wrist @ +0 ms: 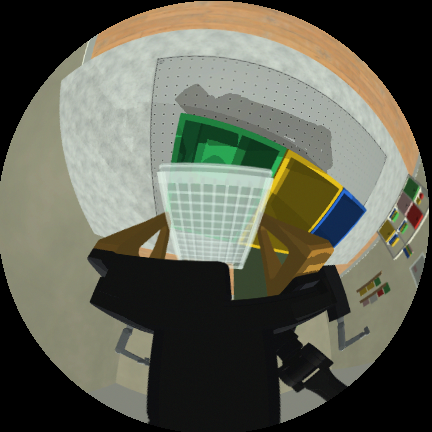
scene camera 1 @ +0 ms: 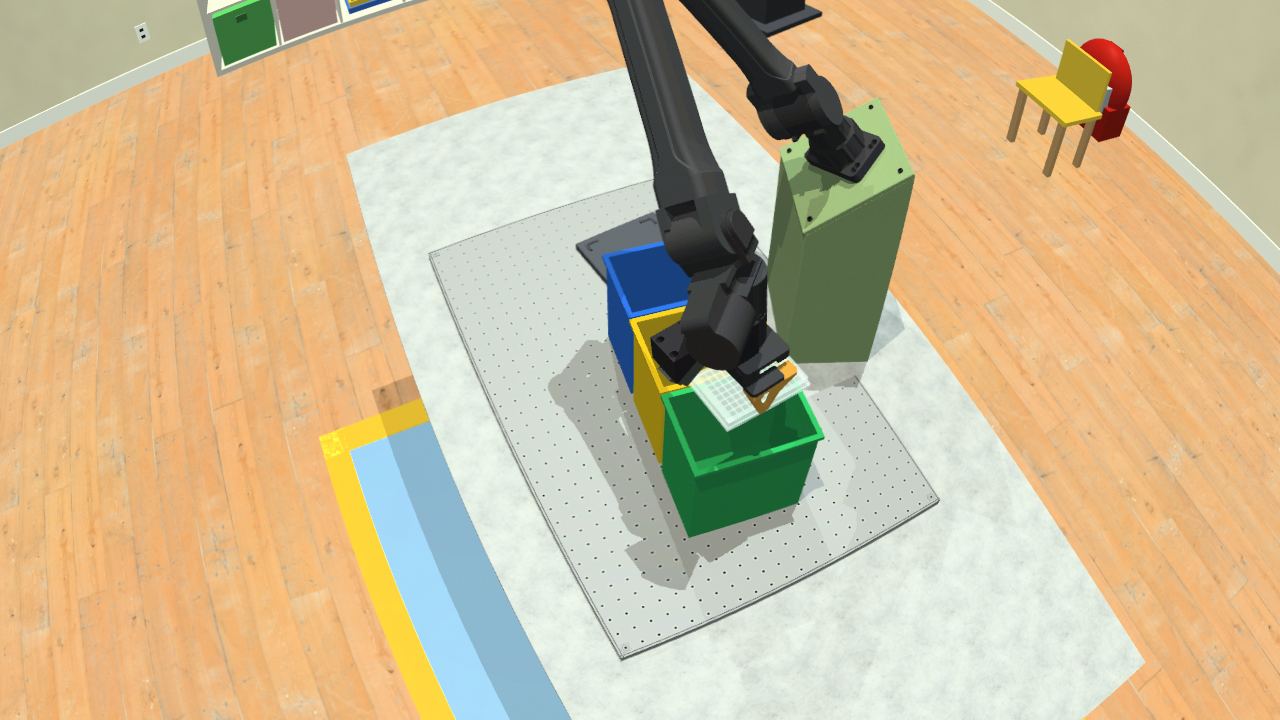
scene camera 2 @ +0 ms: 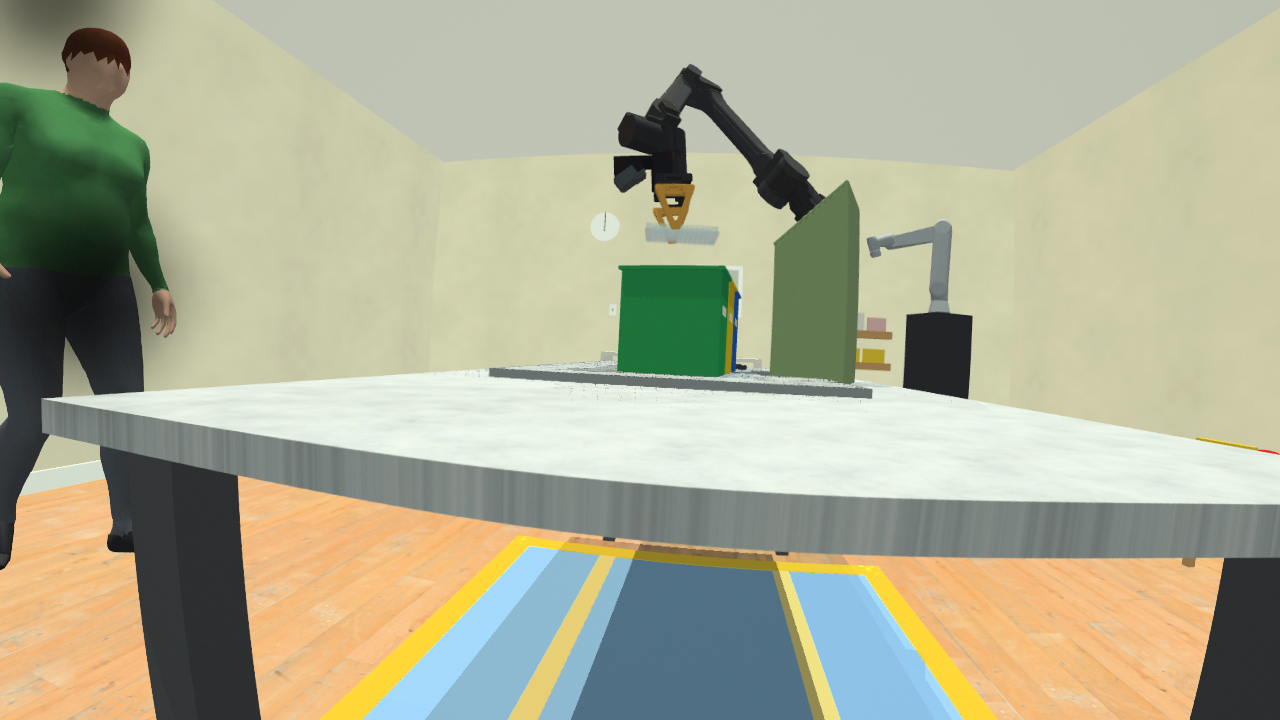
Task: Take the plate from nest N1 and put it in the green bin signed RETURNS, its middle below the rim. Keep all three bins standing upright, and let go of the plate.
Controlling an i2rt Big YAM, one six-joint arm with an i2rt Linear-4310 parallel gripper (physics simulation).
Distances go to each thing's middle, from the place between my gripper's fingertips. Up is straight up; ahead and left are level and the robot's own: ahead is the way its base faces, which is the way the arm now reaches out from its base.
I see my gripper 10 mm past the gridded plate [scene camera 1: 718, 390]. The rest, counted from my hand: blue bin [scene camera 1: 641, 281]: 230 mm to the right, 150 mm below, 130 mm behind; yellow bin [scene camera 1: 649, 383]: 150 mm below, 110 mm to the right, 70 mm behind; green bin [scene camera 1: 716, 478]: 150 mm below, 10 mm behind.
